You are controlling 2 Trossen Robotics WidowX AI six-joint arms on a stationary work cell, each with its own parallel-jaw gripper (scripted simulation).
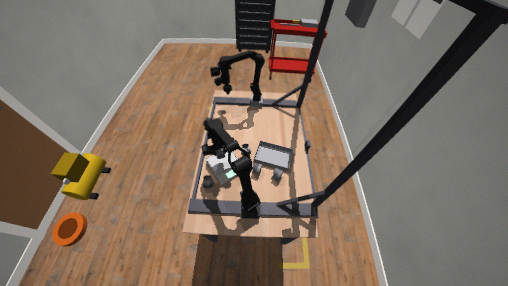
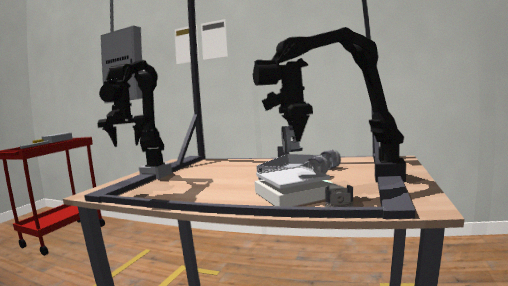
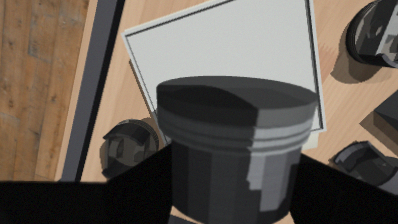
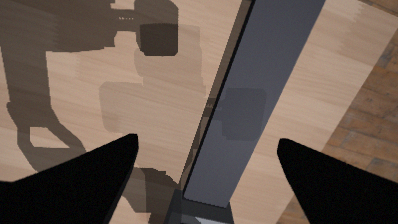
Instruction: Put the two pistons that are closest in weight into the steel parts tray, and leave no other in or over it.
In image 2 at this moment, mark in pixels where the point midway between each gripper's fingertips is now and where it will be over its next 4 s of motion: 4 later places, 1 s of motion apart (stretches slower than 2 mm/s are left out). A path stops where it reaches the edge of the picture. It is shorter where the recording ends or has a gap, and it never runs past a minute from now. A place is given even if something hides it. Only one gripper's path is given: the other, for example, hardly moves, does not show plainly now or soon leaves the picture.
My left gripper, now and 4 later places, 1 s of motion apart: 296,140; 296,141; 294,142; 294,157; 293,164
